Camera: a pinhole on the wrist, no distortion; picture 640 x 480 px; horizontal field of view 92.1 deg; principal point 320.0 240.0 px. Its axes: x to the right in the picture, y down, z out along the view. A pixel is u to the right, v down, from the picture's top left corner.
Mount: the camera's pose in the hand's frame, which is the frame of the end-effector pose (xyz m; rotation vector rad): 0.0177 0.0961 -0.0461 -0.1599 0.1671 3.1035
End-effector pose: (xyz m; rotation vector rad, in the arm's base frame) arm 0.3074 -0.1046 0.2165 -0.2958 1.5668 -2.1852
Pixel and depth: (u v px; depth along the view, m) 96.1 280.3 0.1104
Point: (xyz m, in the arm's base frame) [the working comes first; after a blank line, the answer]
In the camera's frame: -0.0801 0.0144 0.1104

0.2821 -0.2304 0.1484
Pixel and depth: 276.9 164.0 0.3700
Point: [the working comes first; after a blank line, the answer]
In the camera's frame: -0.0517 -0.0912 0.3700

0.4567 -0.4478 0.1087
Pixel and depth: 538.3 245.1 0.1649
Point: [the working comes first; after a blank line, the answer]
In the camera's frame: 0.1167 0.0027 0.1649

0.4777 -0.1707 0.1538
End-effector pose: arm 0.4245 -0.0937 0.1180 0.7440 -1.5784 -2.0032
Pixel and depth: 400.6 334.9 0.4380
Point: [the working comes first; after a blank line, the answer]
In the camera's frame: 0.1144 0.1347 0.4380

0.2690 0.2779 0.2205
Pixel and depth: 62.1 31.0 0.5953
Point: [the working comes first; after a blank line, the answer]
In the camera's frame: -0.4977 -0.4033 0.5953

-0.2709 -0.1307 0.7005
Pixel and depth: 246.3 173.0 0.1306
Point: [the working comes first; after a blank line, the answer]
In the camera's frame: -0.0312 -0.0284 0.1306

0.3466 -0.0888 0.2634
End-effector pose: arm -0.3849 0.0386 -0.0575 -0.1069 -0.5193 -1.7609
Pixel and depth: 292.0 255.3 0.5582
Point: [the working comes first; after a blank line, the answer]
In the camera's frame: -0.0507 0.0277 0.5582

-0.3707 0.2125 0.4429
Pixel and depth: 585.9 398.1 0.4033
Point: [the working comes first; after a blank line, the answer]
In the camera's frame: 0.3476 0.2067 0.4033

-0.4092 0.5219 0.1002
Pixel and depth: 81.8 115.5 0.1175
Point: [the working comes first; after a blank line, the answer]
In the camera's frame: -0.0907 -0.0474 0.1175

-0.2802 -0.0452 0.0867
